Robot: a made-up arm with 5 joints.
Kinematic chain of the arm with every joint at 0, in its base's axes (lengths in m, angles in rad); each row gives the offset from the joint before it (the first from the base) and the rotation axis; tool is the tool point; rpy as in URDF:
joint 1: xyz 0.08 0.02 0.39 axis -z
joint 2: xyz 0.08 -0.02 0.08 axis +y
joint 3: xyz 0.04 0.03 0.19 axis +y
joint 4: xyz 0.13 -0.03 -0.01 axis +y
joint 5: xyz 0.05 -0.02 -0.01 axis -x
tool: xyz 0 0.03 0.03 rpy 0 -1.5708 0
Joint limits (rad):
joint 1: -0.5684..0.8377
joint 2: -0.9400..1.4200
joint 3: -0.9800..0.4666
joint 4: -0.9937..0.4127
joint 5: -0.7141..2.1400
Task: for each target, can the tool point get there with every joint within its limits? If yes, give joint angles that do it. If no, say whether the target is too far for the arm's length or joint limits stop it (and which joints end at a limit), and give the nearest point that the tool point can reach.
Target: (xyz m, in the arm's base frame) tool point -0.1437 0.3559 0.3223
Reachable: no: joint limits stop it (at a limit: joint 1, joint 2, joint 3, joint 4) | nearest point 0.2257 0.1132 0.3170 | short by 0.442 m
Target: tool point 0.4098 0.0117 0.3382
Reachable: yes | joints -0.0051 1.1727 -0.2925 0.2699 1.5689
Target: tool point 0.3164 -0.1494 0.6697
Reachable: yes | joints 0.6274 -0.0647 -0.0260 -0.3621 0.9739
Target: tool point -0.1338 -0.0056 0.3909
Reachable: no: joint limits stop it (at a limit: joint 1, joint 2, joint 3, joint 4, joint 5) | nearest point 0.1590 -0.1139 0.3355 | short by 0.317 m
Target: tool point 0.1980 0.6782 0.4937
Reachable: no: too far | nearest point 0.4551 0.2624 0.4932 | short by 0.489 m
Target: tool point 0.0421 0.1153 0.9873
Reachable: no: too far | nearest point 0.0349 0.0390 0.8349 | short by 0.171 m
